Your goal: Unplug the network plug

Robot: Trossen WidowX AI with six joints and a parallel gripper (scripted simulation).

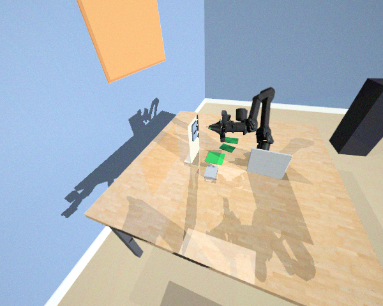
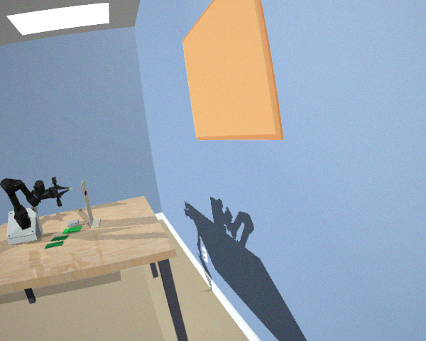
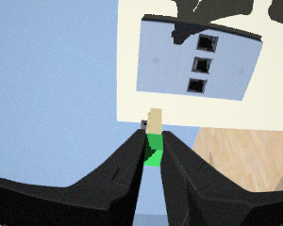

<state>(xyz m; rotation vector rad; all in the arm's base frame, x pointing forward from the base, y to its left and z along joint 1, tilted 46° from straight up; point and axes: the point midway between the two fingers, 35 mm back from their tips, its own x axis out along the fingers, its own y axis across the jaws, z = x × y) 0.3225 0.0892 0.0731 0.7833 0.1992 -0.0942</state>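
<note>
Now: gripper tip 130 mm above the cream panel, 100 mm short of it and 20 mm to the left of it. Round my gripper tip: green network plug: right at my gripper tip; then grey block: 250 mm below, 120 mm to the left, 40 mm behind.
</note>
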